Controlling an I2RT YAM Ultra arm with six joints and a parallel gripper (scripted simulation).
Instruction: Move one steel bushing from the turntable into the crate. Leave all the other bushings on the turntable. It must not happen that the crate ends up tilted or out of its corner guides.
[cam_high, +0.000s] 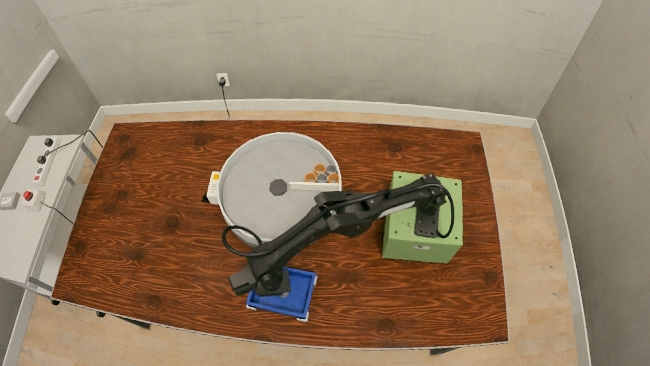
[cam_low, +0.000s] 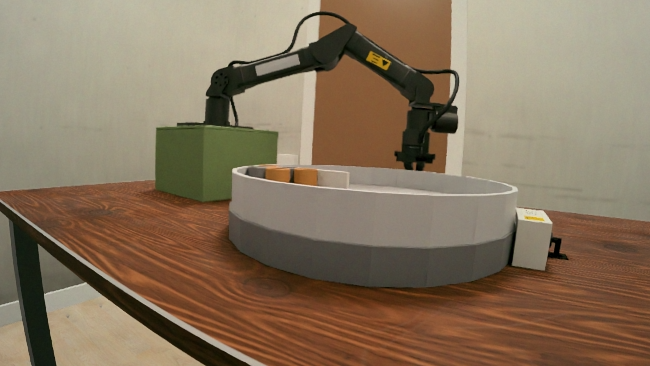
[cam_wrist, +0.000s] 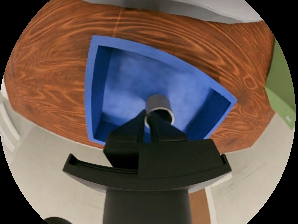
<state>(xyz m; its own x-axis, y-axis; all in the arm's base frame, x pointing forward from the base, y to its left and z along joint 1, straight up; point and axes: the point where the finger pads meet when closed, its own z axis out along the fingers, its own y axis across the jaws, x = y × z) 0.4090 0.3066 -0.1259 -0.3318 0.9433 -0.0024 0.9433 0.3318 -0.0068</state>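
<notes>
Now: the blue crate 10 mm below my hand and 10 mm behind it. Round my hand: round grey turntable: 350 mm to the right, 80 mm ahead, 20 mm above.
</notes>
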